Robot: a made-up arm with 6 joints.
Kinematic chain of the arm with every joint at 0, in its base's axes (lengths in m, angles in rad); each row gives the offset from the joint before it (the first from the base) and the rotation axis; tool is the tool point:
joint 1: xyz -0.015 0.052 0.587 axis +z
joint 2: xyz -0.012 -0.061 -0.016 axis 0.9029 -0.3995 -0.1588
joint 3: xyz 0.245 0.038 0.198 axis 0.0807 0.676 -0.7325
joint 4: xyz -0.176 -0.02 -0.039 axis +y
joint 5: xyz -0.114 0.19 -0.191 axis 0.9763 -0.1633 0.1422
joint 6: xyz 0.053 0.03 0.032 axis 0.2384 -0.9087 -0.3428
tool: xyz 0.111 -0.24 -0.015
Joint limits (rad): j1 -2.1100..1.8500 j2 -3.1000..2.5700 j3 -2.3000..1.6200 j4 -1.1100..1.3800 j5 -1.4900..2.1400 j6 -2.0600..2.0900
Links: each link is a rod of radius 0.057 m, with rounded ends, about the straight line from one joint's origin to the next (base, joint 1, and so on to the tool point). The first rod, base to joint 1, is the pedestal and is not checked.
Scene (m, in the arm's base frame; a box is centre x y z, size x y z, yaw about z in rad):
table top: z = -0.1
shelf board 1: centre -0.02 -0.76 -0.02 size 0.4 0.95 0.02 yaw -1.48
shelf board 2: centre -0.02 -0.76 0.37 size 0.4 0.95 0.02 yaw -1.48
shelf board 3: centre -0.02 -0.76 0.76 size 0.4 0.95 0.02 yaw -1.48
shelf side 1: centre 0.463 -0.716 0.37 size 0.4 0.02 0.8 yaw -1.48
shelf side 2: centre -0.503 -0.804 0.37 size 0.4 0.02 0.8 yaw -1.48
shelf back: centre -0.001 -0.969 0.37 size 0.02 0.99 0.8 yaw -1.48
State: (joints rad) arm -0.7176 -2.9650 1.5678 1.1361 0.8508 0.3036
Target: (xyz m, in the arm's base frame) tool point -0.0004 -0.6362 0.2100
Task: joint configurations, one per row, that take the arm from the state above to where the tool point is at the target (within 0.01 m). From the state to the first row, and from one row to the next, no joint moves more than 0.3 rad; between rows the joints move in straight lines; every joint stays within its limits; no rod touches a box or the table.
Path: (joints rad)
1: -0.4541 -2.9920 1.5782 1.1509 1.0301 0.3277
2: -0.1907 -3.0190 1.5887 1.1656 1.2094 0.3517
3: 0.0728 -3.0460 1.5991 1.1804 1.3886 0.3758
4: 0.3362 -3.0730 1.6096 1.1951 1.5679 0.3999
5: 0.5997 -3.1000 1.6200 1.2099 1.7472 0.4239

